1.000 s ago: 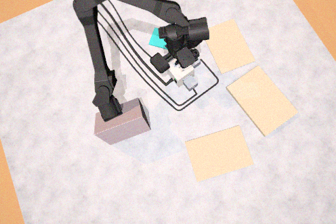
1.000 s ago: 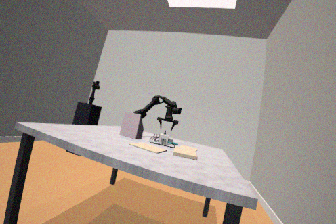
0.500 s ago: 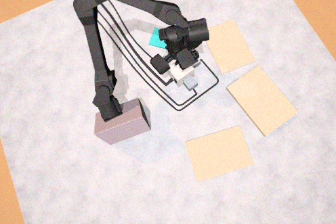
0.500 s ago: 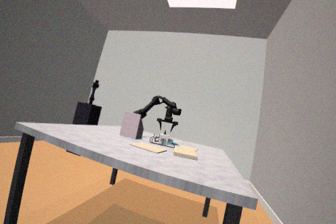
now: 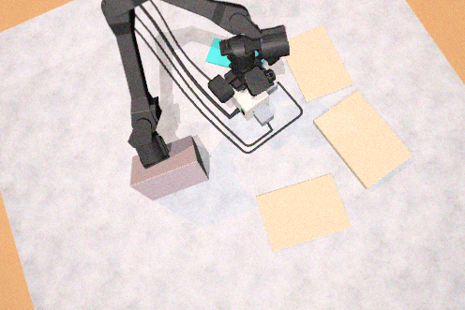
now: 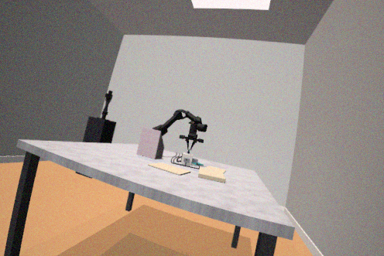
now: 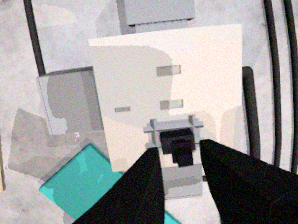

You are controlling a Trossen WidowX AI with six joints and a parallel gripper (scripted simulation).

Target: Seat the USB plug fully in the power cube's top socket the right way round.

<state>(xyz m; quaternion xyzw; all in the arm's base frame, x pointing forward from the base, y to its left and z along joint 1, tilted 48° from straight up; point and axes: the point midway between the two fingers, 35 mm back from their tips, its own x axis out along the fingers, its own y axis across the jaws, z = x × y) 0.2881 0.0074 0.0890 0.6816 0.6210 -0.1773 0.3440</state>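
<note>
My gripper tip is 4 cm above the USB socket and 1 cm to the right of it. Round my gripper tip: USB plug (2 cm below); then cyan flat piece (14 cm to the left, 10 cm below, 4 cm ahead).
</note>
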